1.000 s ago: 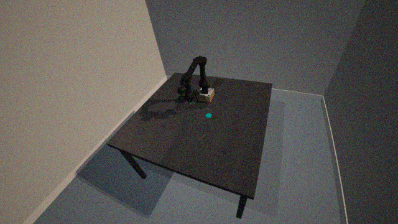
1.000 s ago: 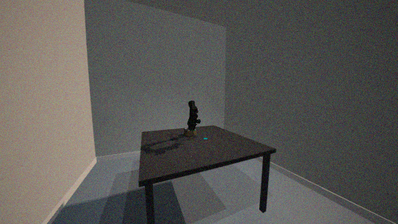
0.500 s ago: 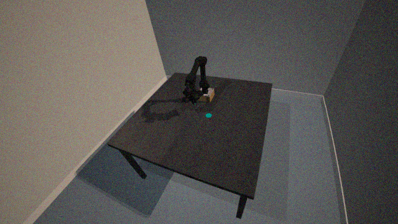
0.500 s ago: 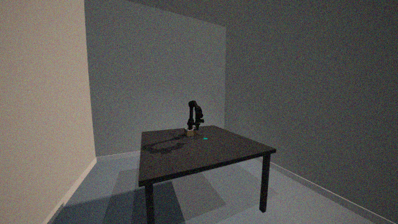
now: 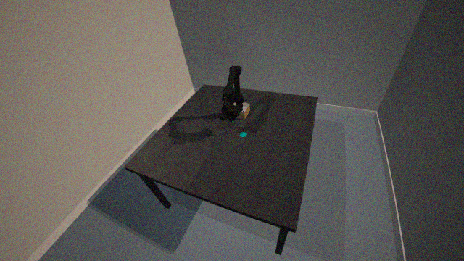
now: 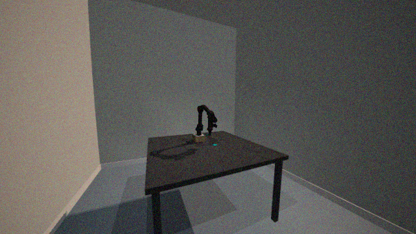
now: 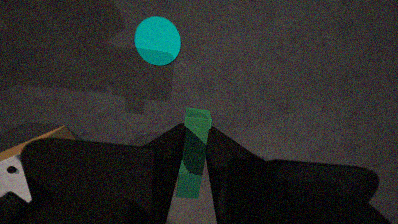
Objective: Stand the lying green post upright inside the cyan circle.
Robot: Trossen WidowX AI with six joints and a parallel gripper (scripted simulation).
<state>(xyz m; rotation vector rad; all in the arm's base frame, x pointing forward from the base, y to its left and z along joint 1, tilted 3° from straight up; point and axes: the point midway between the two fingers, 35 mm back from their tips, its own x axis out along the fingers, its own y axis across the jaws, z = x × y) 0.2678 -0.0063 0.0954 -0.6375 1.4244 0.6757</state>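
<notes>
Now: gripper tip 70 mm to the right of the circle and 140 mm above it. The rest, counted from my gripper tip: green post: 10 mm behind, 20 mm to the right.
</notes>
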